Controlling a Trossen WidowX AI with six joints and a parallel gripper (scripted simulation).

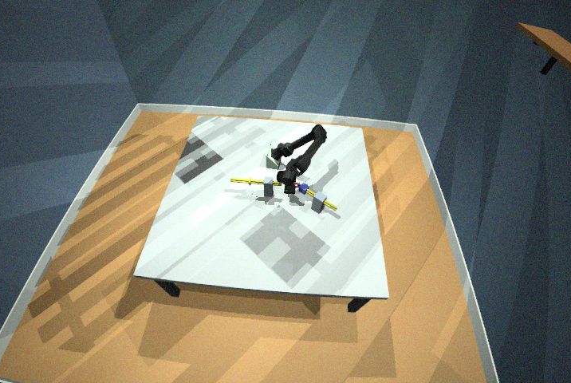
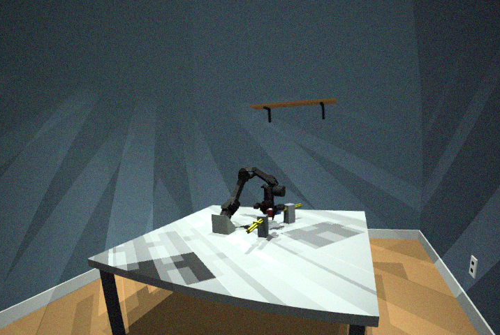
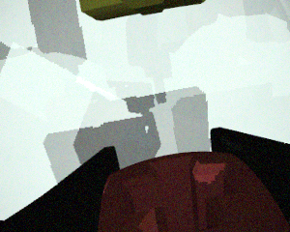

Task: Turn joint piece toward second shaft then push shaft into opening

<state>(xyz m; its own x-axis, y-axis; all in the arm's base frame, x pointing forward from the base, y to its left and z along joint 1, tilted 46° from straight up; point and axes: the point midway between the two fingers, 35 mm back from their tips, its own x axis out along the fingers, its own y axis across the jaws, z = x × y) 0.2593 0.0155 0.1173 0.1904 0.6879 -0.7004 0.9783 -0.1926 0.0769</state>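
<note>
The red joint piece is 4 cm above my gripper tip and 2 cm to the left of it.
</note>
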